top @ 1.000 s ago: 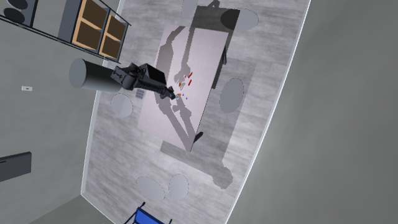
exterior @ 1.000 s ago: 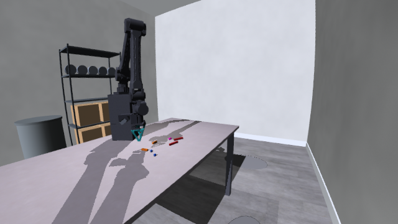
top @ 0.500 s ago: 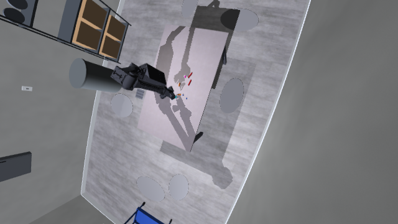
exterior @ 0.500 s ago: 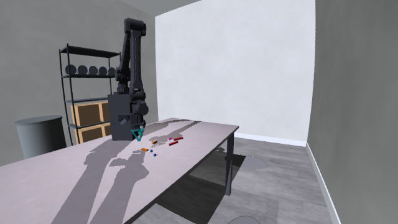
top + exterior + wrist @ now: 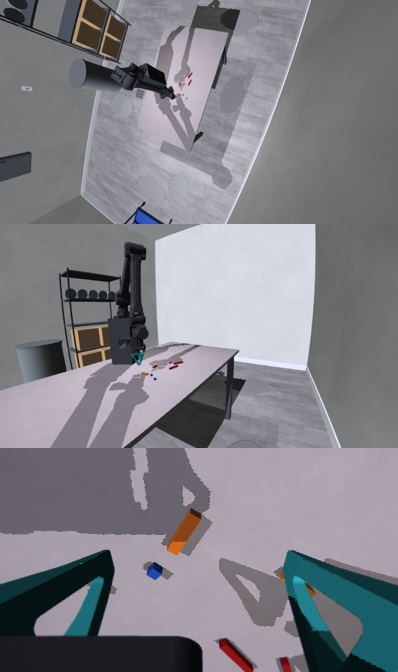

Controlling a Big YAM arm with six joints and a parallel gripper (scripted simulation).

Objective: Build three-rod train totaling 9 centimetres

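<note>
My gripper is now 1 cm short of the magenta rod, 23 cm to the right of it and 8 cm above it.
</note>
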